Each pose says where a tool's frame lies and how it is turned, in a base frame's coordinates. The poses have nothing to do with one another.
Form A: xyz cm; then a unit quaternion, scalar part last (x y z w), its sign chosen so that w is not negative.
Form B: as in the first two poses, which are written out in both.
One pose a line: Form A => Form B
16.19, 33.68, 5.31, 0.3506, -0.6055, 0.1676, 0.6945 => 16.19, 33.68, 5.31, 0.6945, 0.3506, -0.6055, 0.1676
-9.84, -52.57, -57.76, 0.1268, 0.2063, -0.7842, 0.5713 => -9.84, -52.57, -57.76, 0.5713, 0.1268, 0.2063, -0.7842
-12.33, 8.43, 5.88, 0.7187, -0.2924, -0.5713, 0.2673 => -12.33, 8.43, 5.88, 0.2673, 0.7187, -0.2924, -0.5713
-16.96, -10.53, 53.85, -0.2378, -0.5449, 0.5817, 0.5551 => -16.96, -10.53, 53.85, 0.5551, -0.2378, -0.5449, 0.5817
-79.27, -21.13, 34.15, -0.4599, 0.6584, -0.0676, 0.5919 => -79.27, -21.13, 34.15, 0.5919, -0.4599, 0.6584, -0.0676
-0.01, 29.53, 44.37, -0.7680, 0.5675, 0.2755, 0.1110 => -0.01, 29.53, 44.37, 0.1110, -0.7680, 0.5675, 0.2755
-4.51, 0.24, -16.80, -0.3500, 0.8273, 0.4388, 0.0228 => -4.51, 0.24, -16.80, 0.0228, -0.3500, 0.8273, 0.4388
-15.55, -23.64, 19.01, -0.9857, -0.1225, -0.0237, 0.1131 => -15.55, -23.64, 19.01, 0.1131, -0.9857, -0.1225, -0.0237
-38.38, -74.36, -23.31, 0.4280, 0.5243, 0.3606, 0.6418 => -38.38, -74.36, -23.31, 0.6418, 0.4280, 0.5243, 0.3606
